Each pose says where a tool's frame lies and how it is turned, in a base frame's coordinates. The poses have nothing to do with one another.
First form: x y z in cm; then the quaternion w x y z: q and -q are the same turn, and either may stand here.
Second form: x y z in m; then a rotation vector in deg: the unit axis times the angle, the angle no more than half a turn. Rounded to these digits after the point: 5 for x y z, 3 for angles.
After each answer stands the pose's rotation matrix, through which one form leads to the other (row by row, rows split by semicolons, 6 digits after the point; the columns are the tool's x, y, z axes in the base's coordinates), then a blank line. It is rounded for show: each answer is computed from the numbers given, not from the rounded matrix.
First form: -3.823, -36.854, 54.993, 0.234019, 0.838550, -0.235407, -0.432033
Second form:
-0.03823, -0.36854, 0.54993, 131.904, -37.030, -67.959
0.515862 -0.192593 -0.834742; -0.597009 -0.779637 -0.189066; -0.614383 0.595880 -0.517165

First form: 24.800, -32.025, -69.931, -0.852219, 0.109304, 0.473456, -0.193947
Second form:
0.24800, -0.32025, -0.69931, -13.181, -57.095, 23.389
0.476448 -0.227069 -0.849374; 0.434072 0.900874 0.002651; 0.764578 -0.369952 0.527784

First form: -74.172, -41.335, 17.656, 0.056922, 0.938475, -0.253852, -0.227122
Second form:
-0.74172, -0.41335, 0.17656, 163.065, -44.108, -39.464
0.767950 -0.450611 -0.455196; -0.502324 -0.864638 0.008471; -0.397397 0.222150 -0.890351

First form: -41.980, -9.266, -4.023, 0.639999, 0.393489, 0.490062, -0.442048
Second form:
-0.41980, -0.09266, -0.04023, 51.424, 64.045, -57.770
0.128865 0.951489 0.279396; -0.180153 0.299520 -0.936927; -0.975161 0.070403 0.210011

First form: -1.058, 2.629, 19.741, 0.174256, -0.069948, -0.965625, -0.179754
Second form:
-0.01058, 0.02629, 0.19741, -11.361, -156.831, -29.195
-0.929484 0.197733 -0.311385; 0.072441 0.925592 0.371527; 0.361678 0.322772 -0.874647

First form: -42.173, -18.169, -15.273, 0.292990, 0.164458, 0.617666, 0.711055
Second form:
-0.42173, -0.18169, -0.15273, 25.100, 94.270, 108.524
-0.774221 -0.213504 0.595817; 0.619824 -0.065291 0.782020; -0.128063 0.974758 0.182885

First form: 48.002, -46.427, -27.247, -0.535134, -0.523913, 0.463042, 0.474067
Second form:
0.48002, -0.46427, -0.27247, 71.504, -63.196, -64.701
0.121706 0.022191 -0.992318; -0.992566 0.001552 -0.121701; -0.001161 0.999753 0.022215

